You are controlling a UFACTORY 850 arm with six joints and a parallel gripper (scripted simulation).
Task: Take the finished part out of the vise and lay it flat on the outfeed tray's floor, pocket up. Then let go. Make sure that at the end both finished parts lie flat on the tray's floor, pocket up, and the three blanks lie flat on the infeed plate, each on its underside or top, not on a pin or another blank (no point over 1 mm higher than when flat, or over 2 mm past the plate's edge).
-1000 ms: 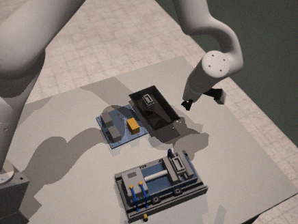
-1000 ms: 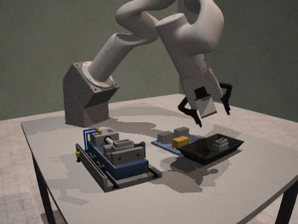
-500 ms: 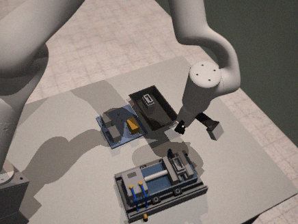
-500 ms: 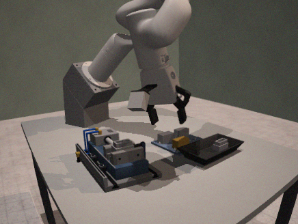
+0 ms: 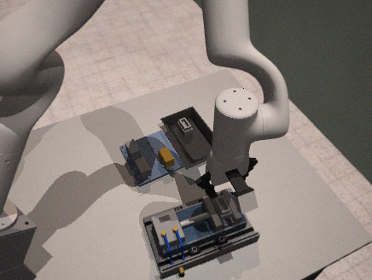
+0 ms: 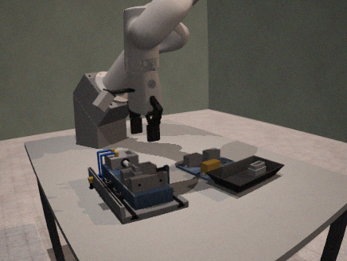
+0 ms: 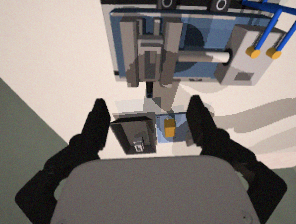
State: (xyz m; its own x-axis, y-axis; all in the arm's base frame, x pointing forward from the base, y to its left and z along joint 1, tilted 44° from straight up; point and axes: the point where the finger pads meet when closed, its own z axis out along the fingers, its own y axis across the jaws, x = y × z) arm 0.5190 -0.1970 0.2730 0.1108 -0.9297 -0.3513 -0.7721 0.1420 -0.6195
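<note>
Now: the blue vise 16 cm below my hand, 7 cm behind it and 1 cm to the right of it. Also, from my hand: blue plate (30 cm to the left, 19 cm below, 16 cm behind); then orange block (26 cm to the left, 17 cm below, 11 cm behind).
</note>
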